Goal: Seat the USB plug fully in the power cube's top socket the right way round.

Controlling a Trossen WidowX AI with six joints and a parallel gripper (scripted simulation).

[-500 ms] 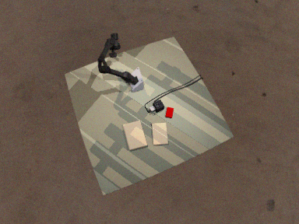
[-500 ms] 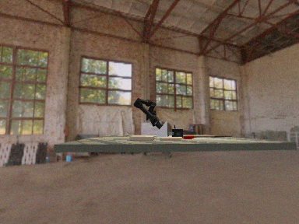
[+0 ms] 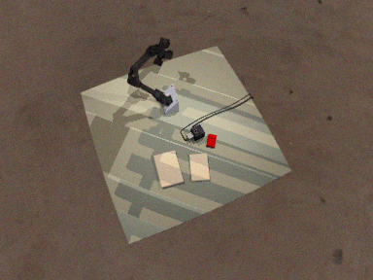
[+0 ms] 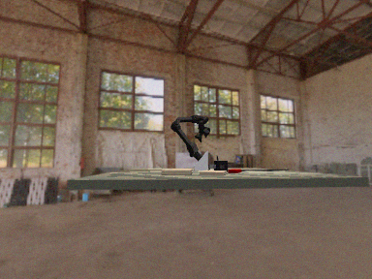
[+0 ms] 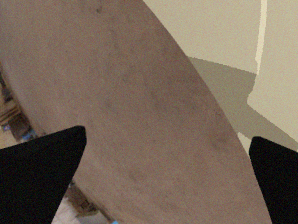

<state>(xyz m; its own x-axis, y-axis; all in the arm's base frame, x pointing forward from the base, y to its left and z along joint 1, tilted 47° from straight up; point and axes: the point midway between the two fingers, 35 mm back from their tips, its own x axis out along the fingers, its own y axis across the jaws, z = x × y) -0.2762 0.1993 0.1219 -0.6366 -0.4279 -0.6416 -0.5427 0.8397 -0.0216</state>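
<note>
The grey USB plug lies 600 mm ahead of my gripper tip, 190 mm below it and 40 mm to the left of it. The rest, counted from my gripper tip: red block: 690 mm ahead, 270 mm below, 140 mm to the left.
</note>
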